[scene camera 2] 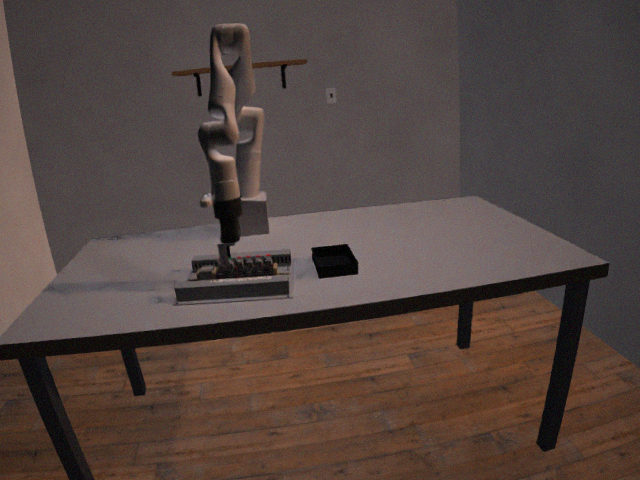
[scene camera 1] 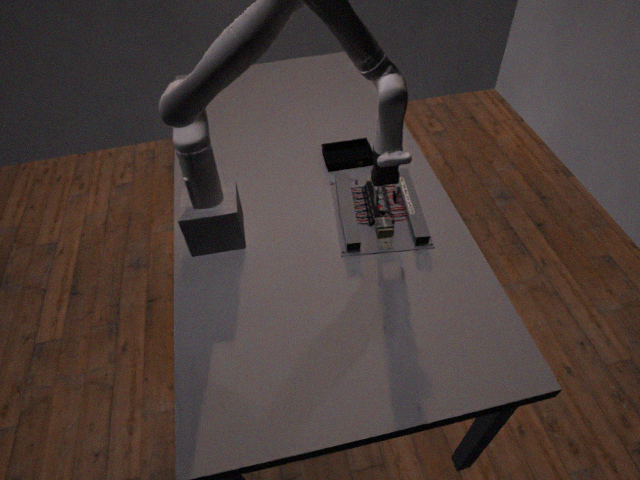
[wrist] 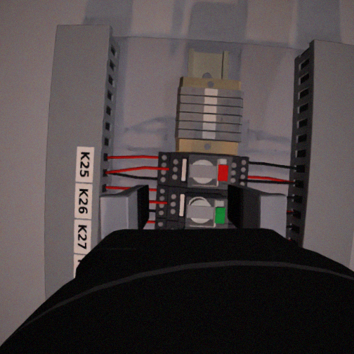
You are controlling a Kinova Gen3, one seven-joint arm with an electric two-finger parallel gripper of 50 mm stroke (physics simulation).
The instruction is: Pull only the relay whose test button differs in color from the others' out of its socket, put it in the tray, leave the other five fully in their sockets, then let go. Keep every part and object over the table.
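Where they show: gripper, fingertip midpoint: [scene camera 2: 226,261] [scene camera 1: 385,202]; arm's base, origin of the base link: [scene camera 2: 246,195] [scene camera 1: 207,199].
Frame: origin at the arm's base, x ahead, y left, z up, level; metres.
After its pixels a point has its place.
My gripper [scene camera 1: 386,194] {x 0.479, y -0.171, z -0.068 m} [scene camera 2: 223,259] {x 0.479, y -0.171, z -0.068 m} [wrist: 187,201] is open and empty, with its fingers on both sides of the relay with the green test button [wrist: 200,212], beside label K26. That relay is upright in the row; its lower edge is hidden by the gripper body. A relay with a red test button [wrist: 202,171] sits in its socket beside K25, farther from the gripper body. More relays with red buttons [scene camera 2: 258,259] {x 0.510, y -0.085, z -0.069 m} stand in the row in scene camera 2. The wrist view hides them. The black tray [scene camera 1: 324,156] {x 0.433, y 0.167, z -0.119 m} [scene camera 2: 338,269] {x 0.587, y 0.119, z -0.114 m} stands beyond the panel's end and looks empty.
Grey wiring ducts [wrist: 80,90] [wrist: 327,125] flank the relay row on the panel [wrist: 145,75]. Terminal blocks [scene camera 1: 384,227] {x 0.439, y -0.241, z -0.090 m} [wrist: 195,115] stand at the row's end. Red and black wires run from sockets to ducts. The arm's base block [scene camera 1: 211,229] {x -0.018, y -0.083, z -0.035 m} stands on the table.
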